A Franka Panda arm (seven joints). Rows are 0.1 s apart.
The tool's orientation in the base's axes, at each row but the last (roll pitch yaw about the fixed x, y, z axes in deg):
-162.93, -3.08, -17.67
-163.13, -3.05, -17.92
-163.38, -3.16, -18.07
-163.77, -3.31, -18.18
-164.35, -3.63, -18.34
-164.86, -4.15, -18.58
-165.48, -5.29, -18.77
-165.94, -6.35, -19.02
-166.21, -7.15, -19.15
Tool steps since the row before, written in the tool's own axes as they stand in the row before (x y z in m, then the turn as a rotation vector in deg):
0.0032, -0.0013, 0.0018, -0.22, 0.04, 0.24
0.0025, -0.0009, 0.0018, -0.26, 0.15, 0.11
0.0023, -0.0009, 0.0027, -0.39, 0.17, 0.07
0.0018, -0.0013, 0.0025, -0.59, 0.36, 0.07
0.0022, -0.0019, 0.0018, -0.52, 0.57, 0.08
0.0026, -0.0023, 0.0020, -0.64, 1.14, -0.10
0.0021, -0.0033, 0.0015, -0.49, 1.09, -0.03
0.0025, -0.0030, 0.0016, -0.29, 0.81, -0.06
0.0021, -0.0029, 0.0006, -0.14, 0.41, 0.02
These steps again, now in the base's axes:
0.0037, 0.0007, -0.0012, -0.19, 0.09, -0.25
0.0029, 0.0005, -0.0013, -0.27, -0.03, -0.16
0.0028, 0.0008, -0.0022, -0.41, -0.02, -0.14
0.0024, 0.0013, -0.0019, -0.65, -0.13, -0.20
0.0029, 0.0015, -0.0011, -0.64, -0.34, -0.26
0.0034, 0.0017, -0.0011, -0.95, -0.87, -0.25
0.0032, 0.0027, -0.0004, -0.78, -0.86, -0.29
0.0035, 0.0023, -0.0005, -0.52, -0.67, -0.17
0.0029, 0.0021, 0.0004, -0.25, -0.33, -0.13

